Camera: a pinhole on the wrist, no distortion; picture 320 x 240 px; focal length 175.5 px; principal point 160.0 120.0 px. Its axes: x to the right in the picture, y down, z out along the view. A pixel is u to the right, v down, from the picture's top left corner.
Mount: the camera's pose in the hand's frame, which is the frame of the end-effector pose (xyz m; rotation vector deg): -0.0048 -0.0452 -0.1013 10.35 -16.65 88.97
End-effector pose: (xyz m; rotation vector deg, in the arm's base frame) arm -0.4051 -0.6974 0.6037 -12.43 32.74 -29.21
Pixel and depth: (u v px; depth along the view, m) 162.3 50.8 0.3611
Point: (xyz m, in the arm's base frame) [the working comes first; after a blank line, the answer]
In the camera's frame: 0.0047 -0.1424 0.3611

-0.2403 -0.8686 0.8108
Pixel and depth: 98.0 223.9 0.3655
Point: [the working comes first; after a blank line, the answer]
In the camera's frame: -0.1291 0.2164 0.3655

-0.5816 -0.7933 0.9673
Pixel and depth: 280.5 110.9 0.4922
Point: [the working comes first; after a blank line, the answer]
In the camera's frame: 0.3379 -0.0255 0.4922

-0.0985 -0.5501 0.9533
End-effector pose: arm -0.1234 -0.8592 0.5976 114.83 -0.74 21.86
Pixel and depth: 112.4 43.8 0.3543
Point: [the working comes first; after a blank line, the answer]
In the camera's frame: -0.0961 -0.1538 0.3543

0.0948 -0.9209 0.3305
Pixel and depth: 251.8 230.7 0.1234
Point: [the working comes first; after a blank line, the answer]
In the camera's frame: 0.0645 0.0778 0.1234

-0.1990 -0.8915 0.5441
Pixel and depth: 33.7 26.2 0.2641
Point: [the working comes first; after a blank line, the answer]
In the camera's frame: -0.1901 -0.1412 0.2641

0.0704 -0.7927 0.3200
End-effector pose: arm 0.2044 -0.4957 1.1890 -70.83 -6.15 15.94
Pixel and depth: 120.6 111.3 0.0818
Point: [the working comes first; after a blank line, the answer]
In the camera's frame: -0.0184 -0.0041 0.0818

0.2180 -0.5496 1.2620
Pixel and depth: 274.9 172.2 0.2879
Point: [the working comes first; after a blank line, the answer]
In the camera's frame: 0.1885 0.0856 0.2879

0.0382 -0.3060 1.2219
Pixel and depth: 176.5 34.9 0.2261
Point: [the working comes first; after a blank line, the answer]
In the camera's frame: 0.0213 -0.1096 0.2261

0.2743 -0.3828 1.3128
